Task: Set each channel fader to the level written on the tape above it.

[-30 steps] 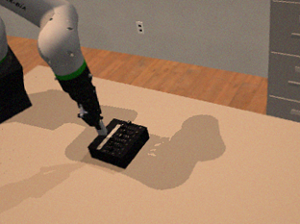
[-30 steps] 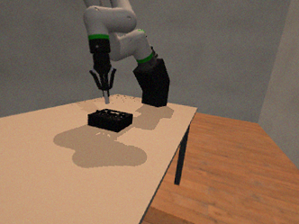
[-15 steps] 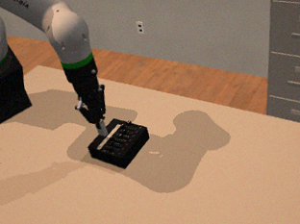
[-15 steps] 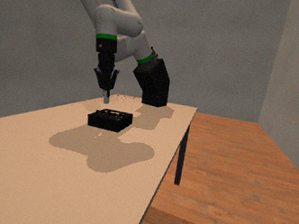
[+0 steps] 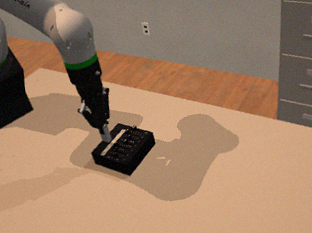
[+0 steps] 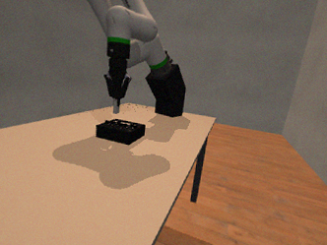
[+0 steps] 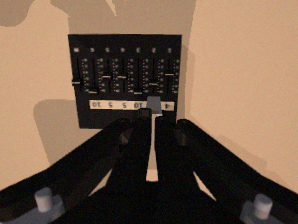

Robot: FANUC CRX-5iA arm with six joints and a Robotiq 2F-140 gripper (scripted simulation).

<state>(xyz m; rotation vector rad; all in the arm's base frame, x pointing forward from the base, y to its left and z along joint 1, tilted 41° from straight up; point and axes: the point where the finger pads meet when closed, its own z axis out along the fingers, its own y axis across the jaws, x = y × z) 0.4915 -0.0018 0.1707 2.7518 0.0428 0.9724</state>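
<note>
My hand is 2 cm short of the cap 2 and 7 cm above it. From my hand the other things lie so: cap 4: 4 cm ahead, 4 cm to the left, 7 cm below; channel 1 cap: 4 cm ahead, 2 cm to the right, 7 cm below; cap 3: 1 cm ahead, 2 cm to the left, 7 cm below.
</note>
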